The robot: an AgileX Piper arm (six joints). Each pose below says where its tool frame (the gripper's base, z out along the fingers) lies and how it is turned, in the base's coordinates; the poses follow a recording.
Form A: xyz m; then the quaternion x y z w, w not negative.
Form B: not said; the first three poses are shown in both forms.
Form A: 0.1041 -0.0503 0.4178 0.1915 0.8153 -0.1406 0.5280
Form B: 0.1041 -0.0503 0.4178 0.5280 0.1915 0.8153 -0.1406
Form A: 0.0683 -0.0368 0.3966 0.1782 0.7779 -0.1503 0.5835
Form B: 0.0683 -0.0368 0.3966 0.5835 0.1782 0.7779 -0.1503
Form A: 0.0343 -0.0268 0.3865 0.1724 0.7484 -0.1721 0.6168
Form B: 0.0343 -0.0268 0.3865 0.6168 0.1724 0.7484 -0.1721
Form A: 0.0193 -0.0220 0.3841 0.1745 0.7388 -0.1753 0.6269
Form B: 0.0193 -0.0220 0.3841 0.6269 0.1745 0.7388 -0.1753
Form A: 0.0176 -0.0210 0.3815 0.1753 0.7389 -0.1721 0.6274
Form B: 0.0176 -0.0210 0.3815 0.6274 0.1753 0.7389 -0.1721
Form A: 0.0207 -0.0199 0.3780 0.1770 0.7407 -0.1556 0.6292
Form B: 0.0207 -0.0199 0.3780 0.6292 0.1770 0.7407 -0.1556
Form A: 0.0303 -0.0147 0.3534 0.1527 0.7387 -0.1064 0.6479
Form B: 0.0303 -0.0147 0.3534 0.6479 0.1527 0.7387 -0.1064
